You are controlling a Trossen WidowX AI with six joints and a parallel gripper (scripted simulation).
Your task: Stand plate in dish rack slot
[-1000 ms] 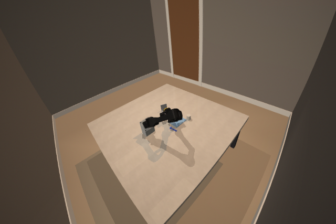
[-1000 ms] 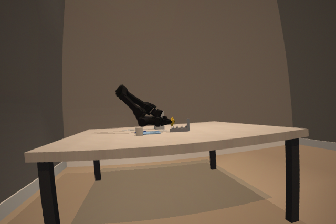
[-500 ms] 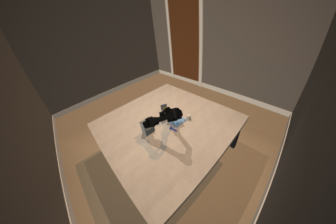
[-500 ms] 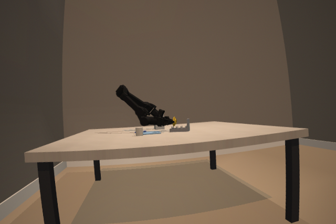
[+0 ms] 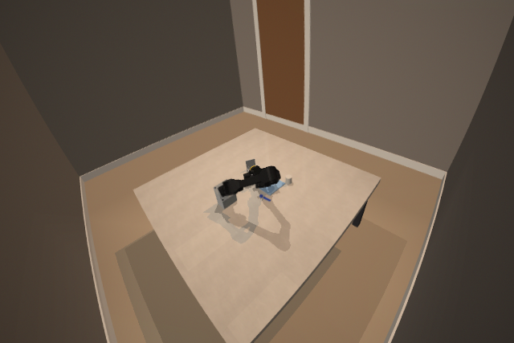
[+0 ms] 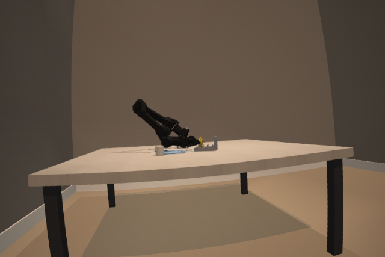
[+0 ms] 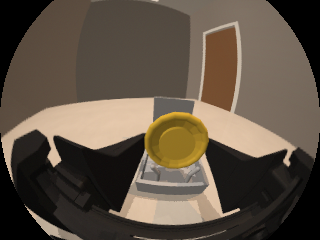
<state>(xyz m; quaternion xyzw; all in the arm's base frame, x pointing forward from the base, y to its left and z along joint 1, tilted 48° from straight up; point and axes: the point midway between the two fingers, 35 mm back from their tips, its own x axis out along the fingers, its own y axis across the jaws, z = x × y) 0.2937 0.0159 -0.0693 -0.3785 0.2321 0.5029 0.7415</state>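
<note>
The yellow plate is 10 mm to the right of my gripper tip. Also, from my gripper tip: dish rack (30 mm below, 20 mm to the left, 10 mm ahead); blue spoon (230 mm to the right, 110 mm behind, 50 mm below); light blue mat (180 mm to the right, 50 mm below).
</note>
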